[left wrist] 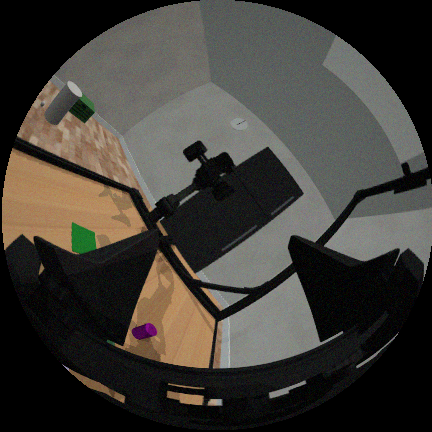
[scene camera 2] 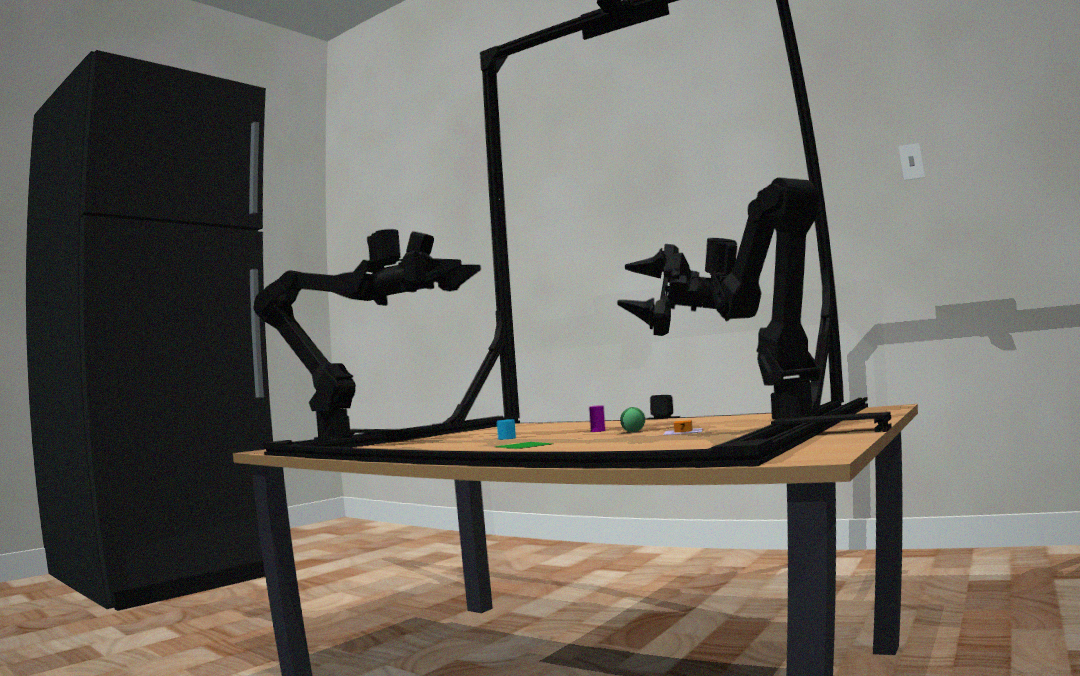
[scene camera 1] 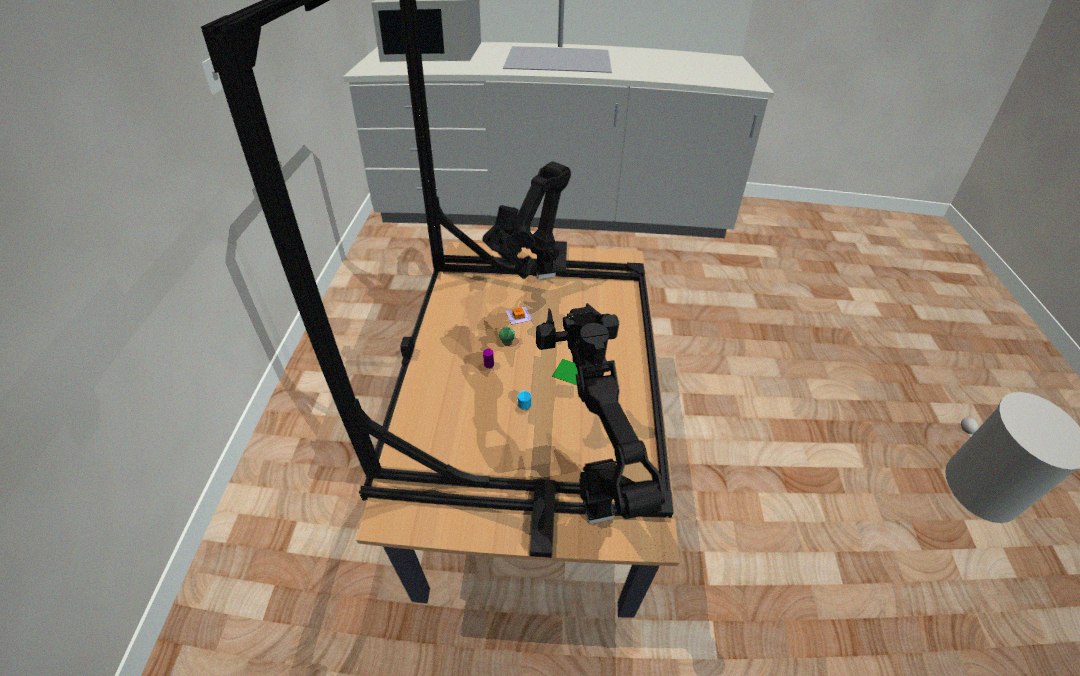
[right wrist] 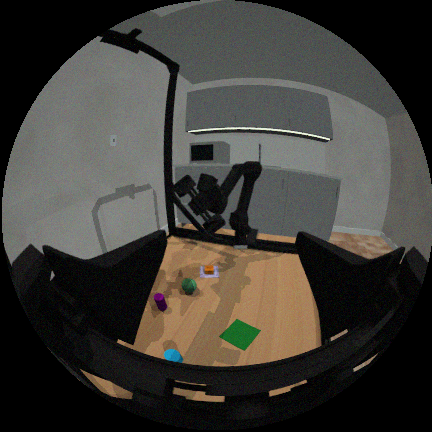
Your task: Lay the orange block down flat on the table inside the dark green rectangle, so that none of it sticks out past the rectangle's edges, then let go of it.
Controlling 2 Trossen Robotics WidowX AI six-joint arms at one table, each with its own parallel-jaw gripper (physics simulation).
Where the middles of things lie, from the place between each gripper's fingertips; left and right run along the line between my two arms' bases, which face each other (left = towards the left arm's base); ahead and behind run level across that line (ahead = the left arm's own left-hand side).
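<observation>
Dark green rectangle (right wrist: pixel 239 333), from my left hand: 130 mm ahead, 160 mm to the right, 280 mm below.
From my right hand, the dark green rectangle is 40 mm ahead, 100 mm to the left and 340 mm below.
</observation>
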